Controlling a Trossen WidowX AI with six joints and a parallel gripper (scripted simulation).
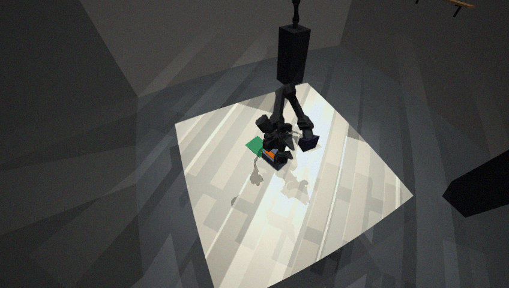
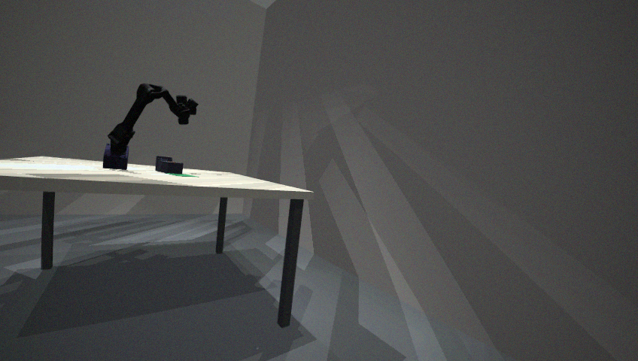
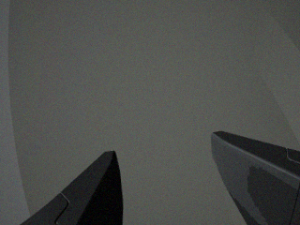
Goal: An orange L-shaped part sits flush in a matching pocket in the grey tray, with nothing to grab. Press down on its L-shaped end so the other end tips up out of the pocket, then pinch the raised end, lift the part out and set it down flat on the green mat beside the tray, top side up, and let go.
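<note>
My gripper tip is 10 cm past the orange L-shaped part, 22 cm to the left of it and 39 cm above it. Round my gripper tip: green mat: 7 cm behind, 38 cm to the right, 45 cm below.
</note>
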